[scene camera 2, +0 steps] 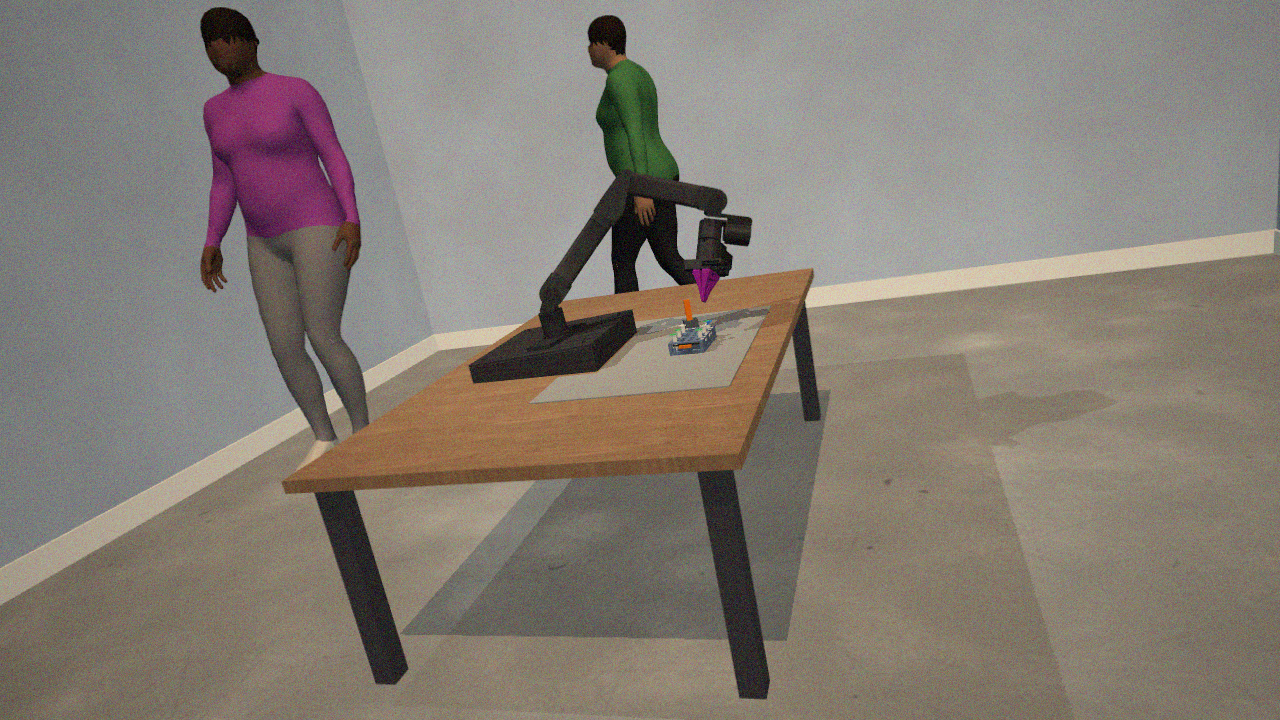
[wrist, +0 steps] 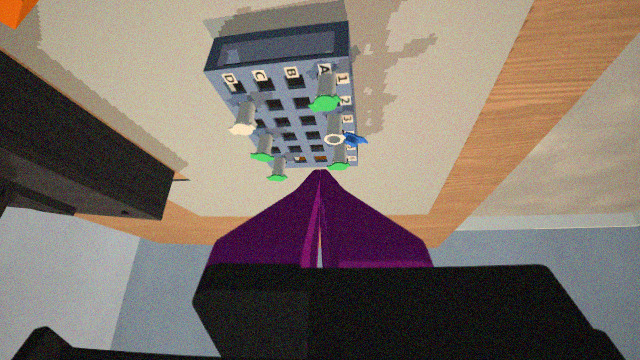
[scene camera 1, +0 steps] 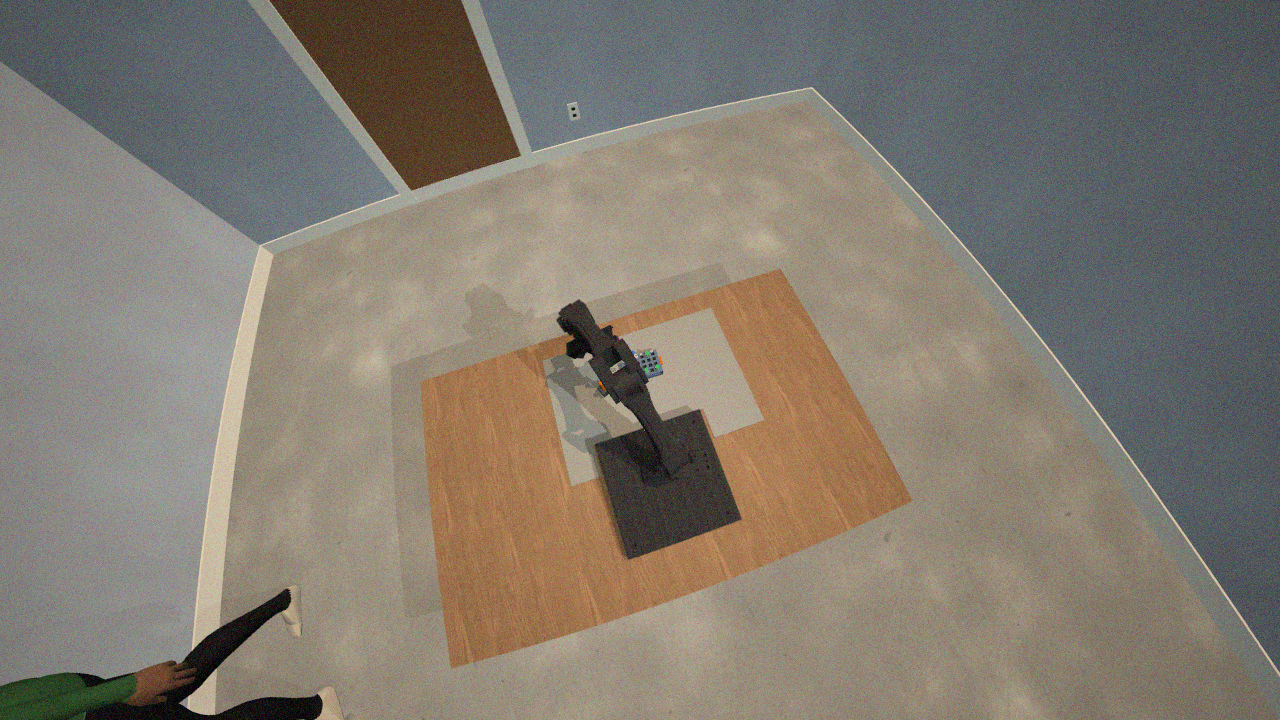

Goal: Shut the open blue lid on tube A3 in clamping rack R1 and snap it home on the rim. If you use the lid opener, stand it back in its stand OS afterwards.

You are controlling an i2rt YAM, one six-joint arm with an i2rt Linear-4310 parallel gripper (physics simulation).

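Pixels of known places: gripper, between the fingertips: (scene camera 2: 703, 301) (wrist: 320, 180); arm's base, origin of its link: (scene camera 2: 557, 338) (scene camera 1: 676, 466).
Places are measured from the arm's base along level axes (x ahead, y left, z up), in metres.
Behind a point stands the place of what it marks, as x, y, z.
Note:
The blue rack R1 (scene camera 1: 649, 362) @[0.355, 0.021, -0.027] (scene camera 2: 691, 341) @[0.374, -0.011, -0.027] (wrist: 275, 73) @[0.344, 0.106, -0.027] stands on the grey mat. Tube A3 (wrist: 334, 122) @[0.379, 0.068, -0.020] stands upright in its A column, its pale rim facing up. Its blue lid (wrist: 355, 138) @[0.392, 0.074, -0.004] hangs open on the side away from column B. My gripper (scene camera 2: 704, 299) @[0.373, 0.103, 0.039] (wrist: 320, 180) @[0.373, 0.103, 0.039] has purple fingers; it is shut and empty, above the rack and apart from it. In the wrist view the tips show past the row 6 end. The orange lid opener (scene camera 2: 688, 309) @[0.293, 0.183, 0.004] stands upright in a dark stand (scene camera 2: 690, 323) @[0.296, 0.174, -0.032] beside the rack; an orange part also shows in the wrist view (wrist: 16, 11) @[0.293, 0.185, 0.028].
Green-lidded tubes stand at A1 (wrist: 325, 103) @[0.374, 0.101, -0.008], near A5 (wrist: 339, 166) @[0.383, 0.025, -0.008] and in column D (wrist: 261, 157) @[0.322, 0.037, -0.008] (wrist: 277, 177) @[0.328, 0.001, -0.008]. A white-lidded tube (wrist: 242, 129) @[0.318, 0.075, -0.008] stands in column D. The black arm base (scene camera 1: 666, 497) @[-0.080, 0.044, -0.005] (scene camera 2: 554, 347) @[0.047, -0.092, 0.003] is on the wooden table (scene camera 1: 501, 537) @[-0.122, 0.561, -0.059] (scene camera 2: 537, 438) @[0.241, -0.497, -0.060]. Two people stand beyond the table.

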